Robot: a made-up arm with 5 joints. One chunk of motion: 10 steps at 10 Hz.
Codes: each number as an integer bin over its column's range. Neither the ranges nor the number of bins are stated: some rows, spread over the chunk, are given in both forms.
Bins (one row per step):
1: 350 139 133 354 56
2: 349 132 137 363 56
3: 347 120 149 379 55
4: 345 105 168 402 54
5: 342 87 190 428 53
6: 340 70 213 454 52
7: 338 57 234 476 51
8: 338 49 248 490 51
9: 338 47 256 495 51
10: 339 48 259 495 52
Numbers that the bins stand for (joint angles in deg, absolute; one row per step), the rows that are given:
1: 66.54 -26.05 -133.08 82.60 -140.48
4: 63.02 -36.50 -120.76 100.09 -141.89
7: 58.09 -51.25 -97.52 127.06 -144.00
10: 58.80 -54.01 -88.72 133.98 -143.29
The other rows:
2: 65.84 -28.20 -131.68 85.88 -140.48
3: 64.43 -31.89 -127.45 91.71 -141.18
5: 60.91 -42.03 -113.02 109.56 -142.59
6: 59.50 -47.25 -104.92 119.04 -143.29
8: 58.09 -53.71 -92.60 132.16 -144.00
9: 58.09 -54.32 -89.78 133.98 -144.00

